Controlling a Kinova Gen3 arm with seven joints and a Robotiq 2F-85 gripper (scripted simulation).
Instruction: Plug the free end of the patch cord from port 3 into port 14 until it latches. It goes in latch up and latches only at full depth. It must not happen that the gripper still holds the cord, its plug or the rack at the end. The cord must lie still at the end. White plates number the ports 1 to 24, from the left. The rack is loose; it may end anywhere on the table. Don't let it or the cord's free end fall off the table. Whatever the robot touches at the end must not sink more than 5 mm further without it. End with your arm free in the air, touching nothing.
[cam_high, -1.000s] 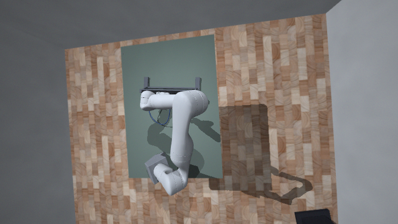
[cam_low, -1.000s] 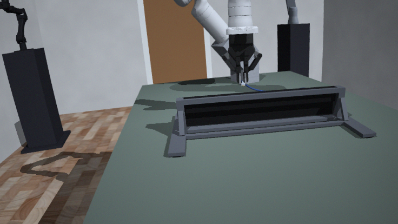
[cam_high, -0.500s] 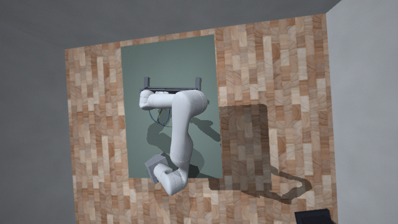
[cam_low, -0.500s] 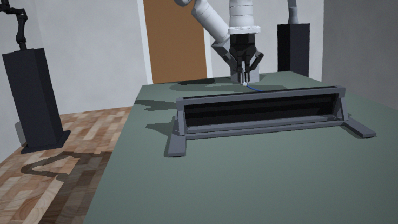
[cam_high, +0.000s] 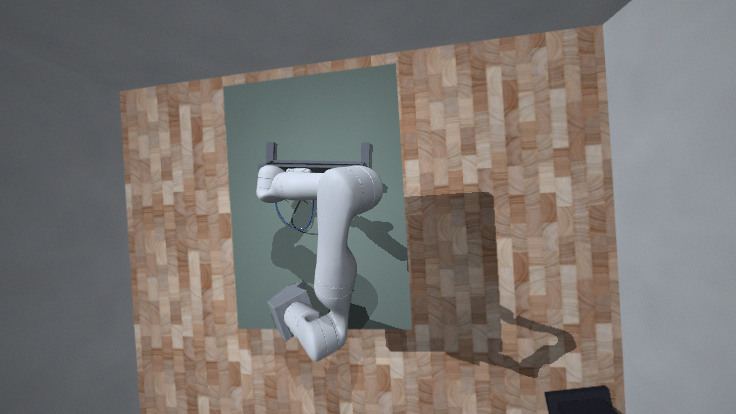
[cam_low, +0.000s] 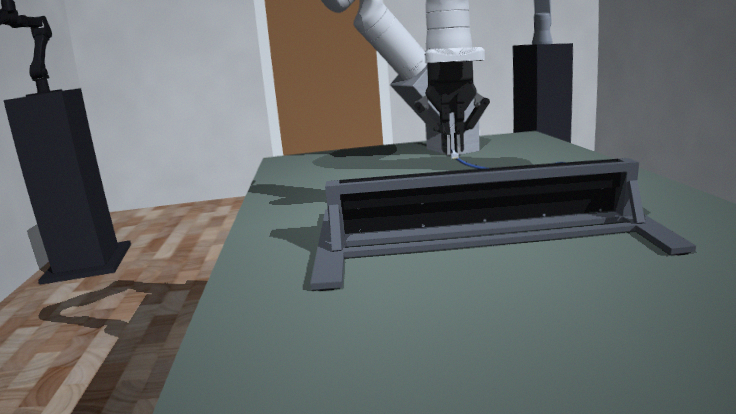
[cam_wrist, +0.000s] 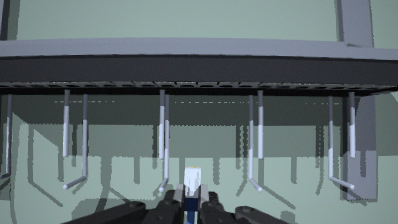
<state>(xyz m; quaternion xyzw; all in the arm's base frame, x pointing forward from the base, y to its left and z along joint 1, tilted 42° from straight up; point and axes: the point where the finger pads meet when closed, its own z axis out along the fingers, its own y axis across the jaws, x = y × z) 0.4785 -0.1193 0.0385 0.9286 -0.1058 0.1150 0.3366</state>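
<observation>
The plug lies 10 mm below my hand and 10 mm ahead of it.
</observation>
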